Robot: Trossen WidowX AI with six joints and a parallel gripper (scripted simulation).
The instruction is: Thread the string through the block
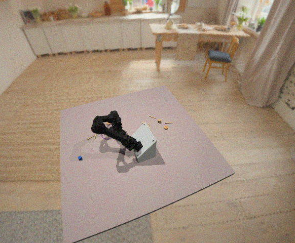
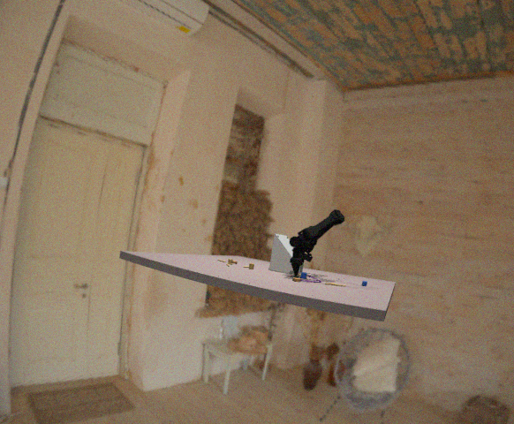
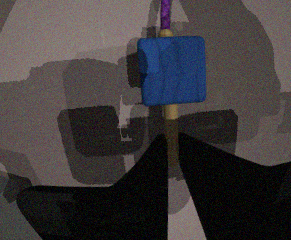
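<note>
Right now my gripper tip is 40 mm to the right of the blue cube, 10 mm below it and 10 mm past it. Round my gripper tip: round wooden button 180 mm ahead, 50 mm to the left; thin wooden stick 40 mm to the left, 10 mm behind, 10 mm above.
</note>
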